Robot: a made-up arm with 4 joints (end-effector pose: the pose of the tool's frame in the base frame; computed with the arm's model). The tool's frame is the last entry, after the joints.
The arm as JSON. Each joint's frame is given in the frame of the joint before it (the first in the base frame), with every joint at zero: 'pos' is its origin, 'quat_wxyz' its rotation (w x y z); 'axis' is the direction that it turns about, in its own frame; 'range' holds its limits. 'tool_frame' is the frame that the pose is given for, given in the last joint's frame.
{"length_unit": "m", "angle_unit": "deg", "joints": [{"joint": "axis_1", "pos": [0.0, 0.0, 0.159], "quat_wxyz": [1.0, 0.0, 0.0, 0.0], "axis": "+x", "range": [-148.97, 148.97]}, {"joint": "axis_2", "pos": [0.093, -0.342, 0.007], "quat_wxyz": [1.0, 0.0, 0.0, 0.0], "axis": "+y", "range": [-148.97, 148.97]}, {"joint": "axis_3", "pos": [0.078, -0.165, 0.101], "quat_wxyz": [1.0, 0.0, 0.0, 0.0], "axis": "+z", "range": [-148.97, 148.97]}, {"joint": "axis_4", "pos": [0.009, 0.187, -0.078], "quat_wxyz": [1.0, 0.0, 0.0, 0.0], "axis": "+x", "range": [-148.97, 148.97]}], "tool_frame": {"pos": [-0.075, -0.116, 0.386], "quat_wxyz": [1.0, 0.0, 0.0, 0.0]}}
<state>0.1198 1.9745 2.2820 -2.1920</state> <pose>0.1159 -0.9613 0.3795 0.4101 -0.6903 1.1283</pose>
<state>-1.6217 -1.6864 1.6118 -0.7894</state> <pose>-0.2473 -0.3025 0.7637 1.6215 0.7267 -1.6874</pose>
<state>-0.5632 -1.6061 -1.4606 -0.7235</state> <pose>-0.3108 -0.1174 0.7265 0.1639 -1.1067 -1.1235</pose>
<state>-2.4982 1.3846 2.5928 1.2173</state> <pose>0.1856 0.1503 0.5548 0.8769 1.5768 -0.8950</pose>
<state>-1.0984 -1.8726 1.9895 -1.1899</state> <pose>-0.0636 -0.7184 0.6583 1.3983 1.1240 -1.1620</pose>
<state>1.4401 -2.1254 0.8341 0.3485</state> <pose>-0.2400 0.0347 -0.4427 0.2960 -1.8547 -0.5817</pose>
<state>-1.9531 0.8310 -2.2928 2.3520</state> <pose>-0.0723 -0.1119 0.6932 -0.7094 -1.9551 0.7922</pose>
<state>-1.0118 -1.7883 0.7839 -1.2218</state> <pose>-0.0938 -0.4166 0.1253 2.0264 2.3096 -0.5056</pose>
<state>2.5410 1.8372 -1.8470 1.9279</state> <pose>-0.1111 0.2809 -0.1509 1.8257 1.6218 -0.8525</pose>
